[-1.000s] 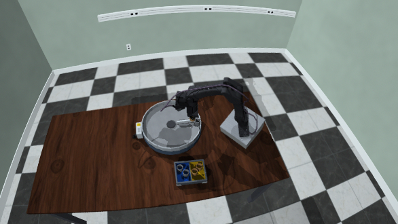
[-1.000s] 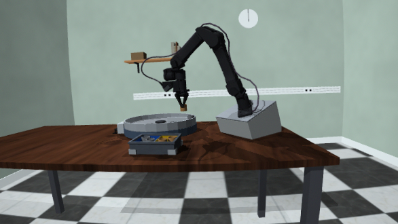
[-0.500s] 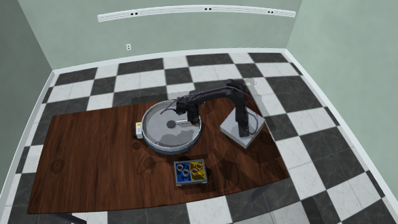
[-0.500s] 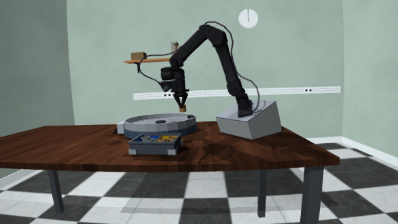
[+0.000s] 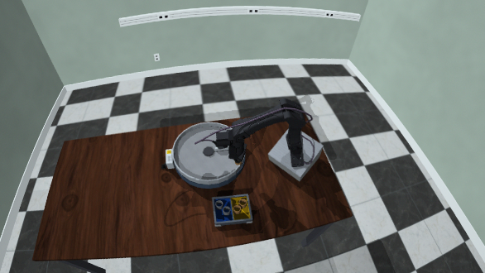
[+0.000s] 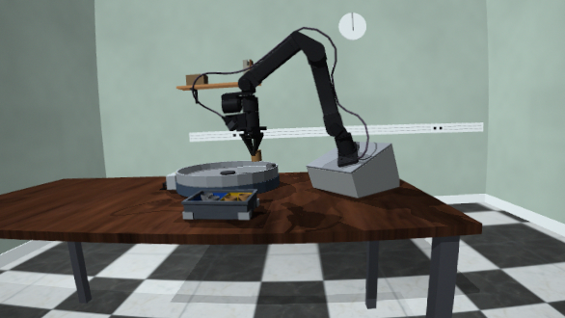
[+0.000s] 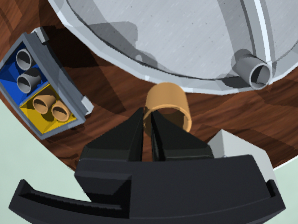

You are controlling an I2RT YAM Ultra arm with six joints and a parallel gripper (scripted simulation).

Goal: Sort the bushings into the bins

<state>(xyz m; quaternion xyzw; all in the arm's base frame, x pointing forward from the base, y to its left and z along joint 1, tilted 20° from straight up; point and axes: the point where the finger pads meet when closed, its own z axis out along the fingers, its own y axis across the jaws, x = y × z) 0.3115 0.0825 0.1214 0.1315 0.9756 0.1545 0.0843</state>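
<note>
Now: the yellow bin 3 cm behind my hand, 21 cm to the left of it and 14 cm below it. Also, from my hand: grey turntable 17 cm ahead, 12 cm to the right, 10 cm below; then bin tray 2 cm ahead, 22 cm to the left, 13 cm below; then blue bin 6 cm ahead, 23 cm to the left, 14 cm below.
</note>
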